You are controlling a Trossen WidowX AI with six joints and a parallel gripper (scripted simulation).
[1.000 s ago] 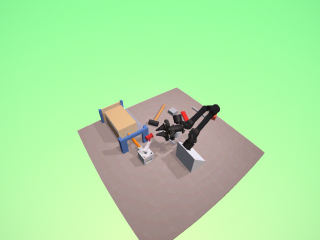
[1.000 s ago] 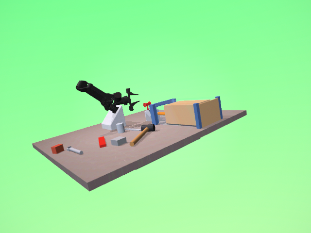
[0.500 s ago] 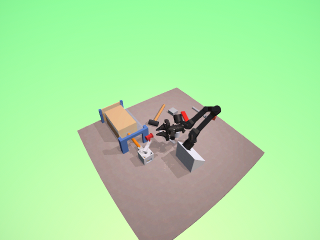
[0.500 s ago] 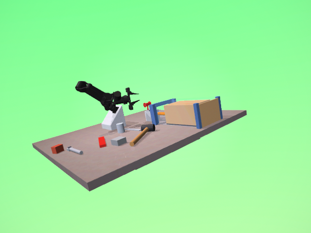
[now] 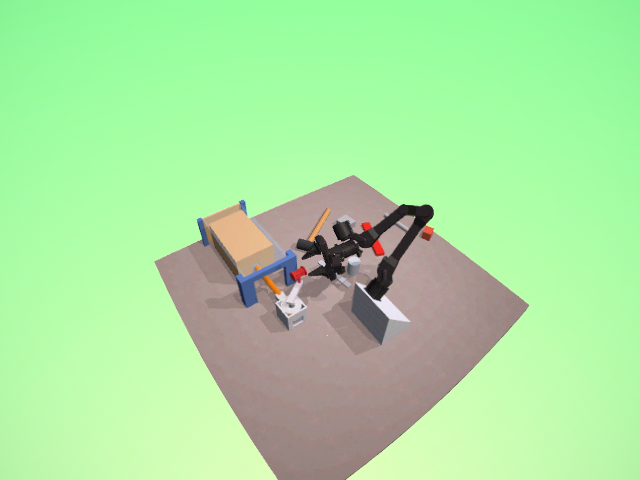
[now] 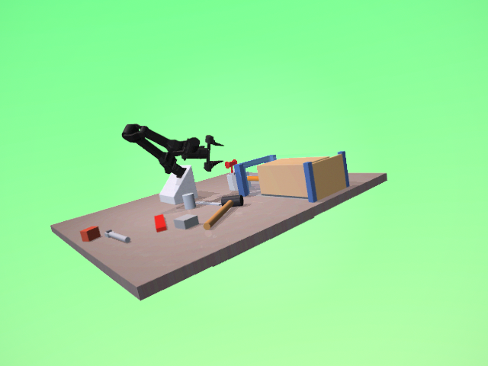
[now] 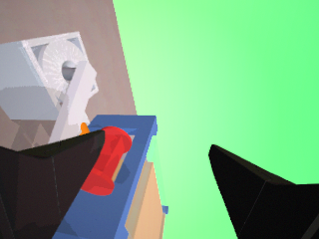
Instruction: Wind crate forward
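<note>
The winch handle is 100 mm below my gripper tip, 40 mm to the left of it and 10 mm ahead of it. Round my gripper tip: flat steel bar (220 mm below, 190 mm to the right, 80 mm ahead); white winch (190 mm below, 80 mm to the left, 50 mm behind); red grip (80 mm below, 30 mm ahead, 10 mm to the left).
</note>
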